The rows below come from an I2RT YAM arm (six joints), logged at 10 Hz.
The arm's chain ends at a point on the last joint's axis. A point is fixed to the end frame.
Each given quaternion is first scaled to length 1.
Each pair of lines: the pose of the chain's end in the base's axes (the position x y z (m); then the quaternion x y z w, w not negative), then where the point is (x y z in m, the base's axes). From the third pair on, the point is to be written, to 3 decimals.
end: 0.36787 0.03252 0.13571 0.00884 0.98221 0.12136 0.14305
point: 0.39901 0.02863 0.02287
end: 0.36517 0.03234 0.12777 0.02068 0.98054 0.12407 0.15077
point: 0.39767 0.02869 0.01530
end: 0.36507 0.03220 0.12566 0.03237 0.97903 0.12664 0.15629
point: 0.398 0.029 0.013
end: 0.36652 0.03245 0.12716 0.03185 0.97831 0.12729 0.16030
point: 0.401 0.029 0.015
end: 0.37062 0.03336 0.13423 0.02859 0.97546 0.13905 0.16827
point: 0.407 0.033 0.023
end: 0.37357 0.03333 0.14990 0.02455 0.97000 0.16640 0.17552
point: 0.412 0.039 0.039
